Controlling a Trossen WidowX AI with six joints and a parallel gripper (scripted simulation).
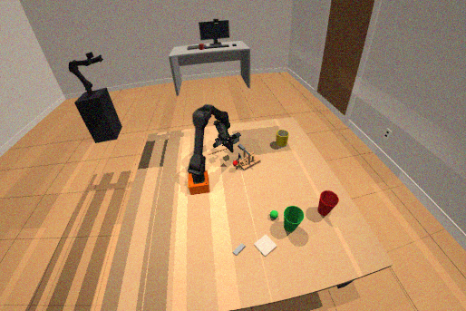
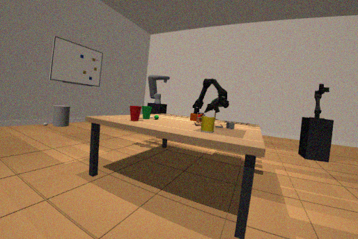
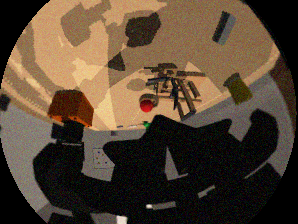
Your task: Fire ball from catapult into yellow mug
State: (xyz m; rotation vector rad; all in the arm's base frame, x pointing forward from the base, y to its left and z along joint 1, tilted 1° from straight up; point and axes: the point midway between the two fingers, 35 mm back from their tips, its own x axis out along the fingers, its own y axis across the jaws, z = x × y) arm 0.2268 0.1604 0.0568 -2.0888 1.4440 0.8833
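Now: gripper tip 50 mm to the left of the red ball and 50 mm above it. Round my gripper tip: grey cube: 240 mm to the left, 80 mm below, 70 mm ahead; yellow mug: 400 mm ahead, 110 mm to the left, 80 mm below; wooden catapult: 60 mm below, 60 mm ahead, 20 mm to the right.
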